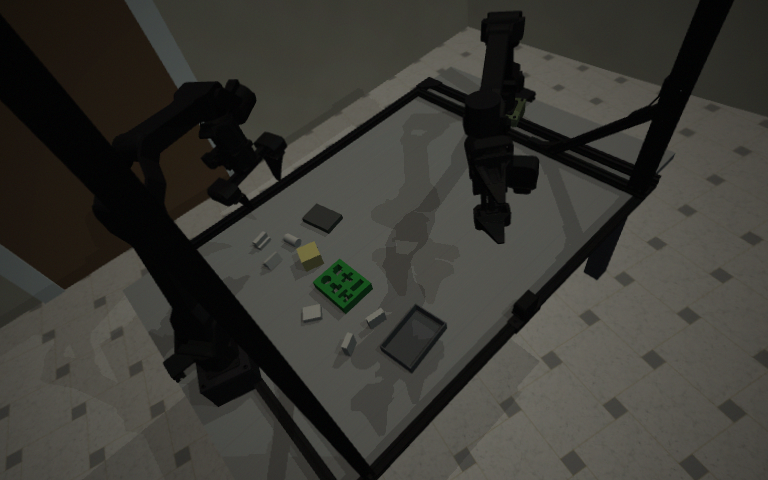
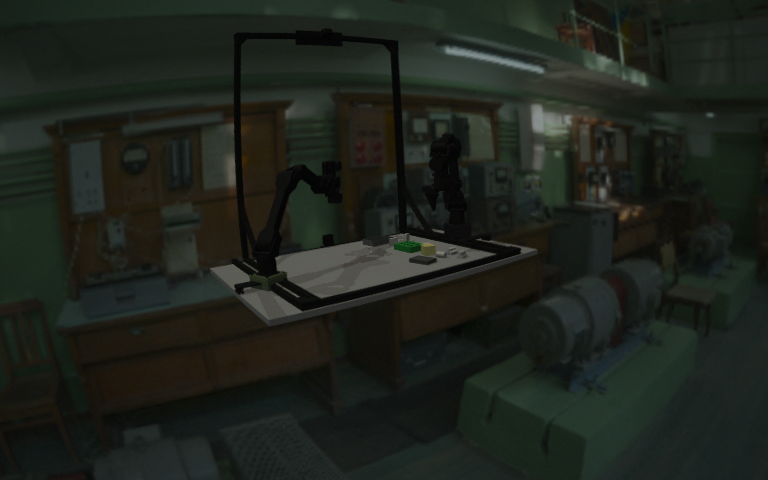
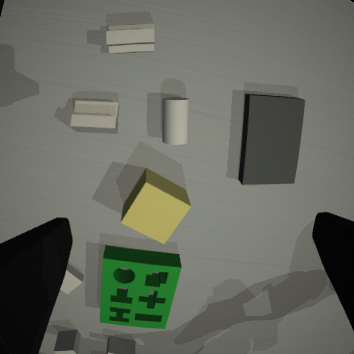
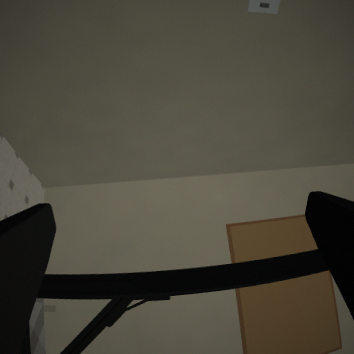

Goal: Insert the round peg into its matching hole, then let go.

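Note:
The round peg (image 1: 292,240) (image 2: 441,254) (image 3: 176,121) is a white cylinder lying on its side on the table, between the yellow cube and the dark flat block. The green board (image 1: 331,297) (image 2: 407,246) (image 3: 140,281) lies flat with several shaped holes. Its round hole (image 1: 326,279) (image 3: 124,275) is at the corner nearest the yellow cube and looks empty. My left gripper (image 1: 263,192) (image 3: 196,229) is open and empty, high above the table and pointing down. My right gripper (image 1: 501,221) (image 4: 182,211) is open and empty, raised far from the peg.
The yellow cube (image 1: 310,255) (image 3: 156,214) stands between peg and board. A dark flat block (image 1: 322,217) (image 3: 274,140) lies beside the peg. Two grooved white pegs (image 1: 261,240) (image 3: 95,114) lie on its other side. Further white pieces and a dark tray (image 1: 395,360) lie beyond the board.

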